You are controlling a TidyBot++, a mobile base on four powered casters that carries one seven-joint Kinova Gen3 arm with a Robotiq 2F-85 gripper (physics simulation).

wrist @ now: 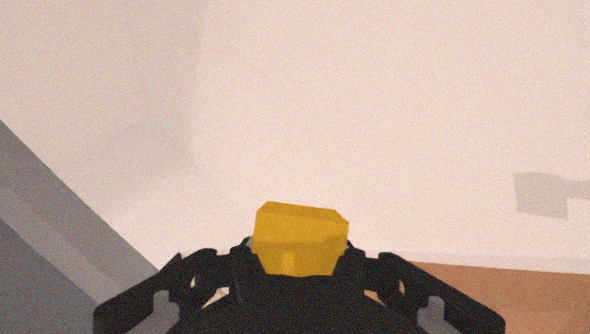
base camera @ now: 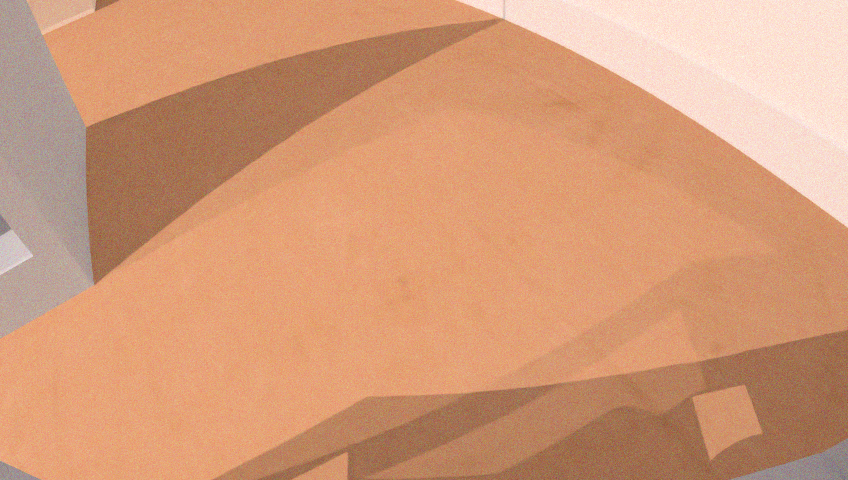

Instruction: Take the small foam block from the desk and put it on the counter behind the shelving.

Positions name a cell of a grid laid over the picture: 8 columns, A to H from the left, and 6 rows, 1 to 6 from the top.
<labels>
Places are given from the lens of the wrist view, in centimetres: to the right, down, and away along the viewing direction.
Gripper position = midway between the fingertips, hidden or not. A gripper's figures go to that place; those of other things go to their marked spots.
my gripper (wrist: E5): 0, 6, 16
small yellow foam block (wrist: E5): 0, 5, 12
</labels>
